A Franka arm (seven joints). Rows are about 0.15 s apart.
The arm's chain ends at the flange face. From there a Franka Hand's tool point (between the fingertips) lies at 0.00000 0.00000 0.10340 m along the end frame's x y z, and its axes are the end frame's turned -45 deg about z.
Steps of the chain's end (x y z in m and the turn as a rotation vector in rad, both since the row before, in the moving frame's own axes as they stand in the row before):
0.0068 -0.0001 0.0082 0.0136 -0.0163 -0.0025
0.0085 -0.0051 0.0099 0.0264 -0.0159 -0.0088
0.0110 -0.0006 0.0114 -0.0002 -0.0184 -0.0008
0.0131 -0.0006 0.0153 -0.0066 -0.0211 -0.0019
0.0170 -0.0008 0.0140 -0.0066 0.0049 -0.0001
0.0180 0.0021 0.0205 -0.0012 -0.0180 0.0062
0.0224 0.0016 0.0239 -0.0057 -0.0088 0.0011
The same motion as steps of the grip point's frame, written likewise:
0.0047 0.0026 0.0082 0.0211 -0.0019 -0.0025
0.0104 -0.0007 0.0099 0.0299 0.0074 -0.0088
0.0068 0.0060 0.0114 0.0129 -0.0132 -0.0008
0.0077 0.0078 0.0153 0.0103 -0.0196 -0.0019
0.0125 0.0123 0.0140 -0.0081 -0.0012 -0.0001
0.0098 0.0130 0.0205 0.0119 -0.0136 0.0062
0.0136 0.0167 0.0239 0.0022 -0.0103 0.0011

